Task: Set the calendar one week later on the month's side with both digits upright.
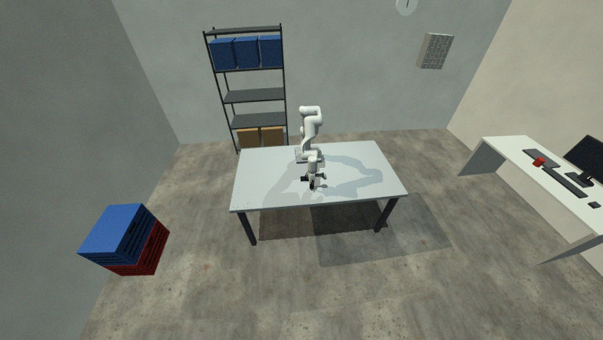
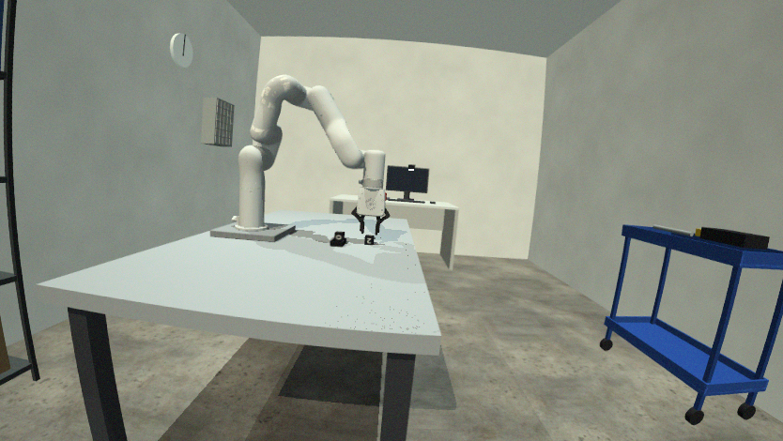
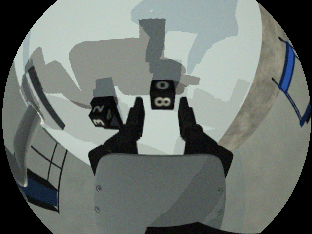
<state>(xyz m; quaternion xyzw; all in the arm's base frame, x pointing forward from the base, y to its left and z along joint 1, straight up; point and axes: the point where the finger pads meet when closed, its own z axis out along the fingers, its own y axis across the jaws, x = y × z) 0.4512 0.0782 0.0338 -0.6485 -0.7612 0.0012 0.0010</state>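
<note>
My gripper is now 40 mm above the cube.
</note>
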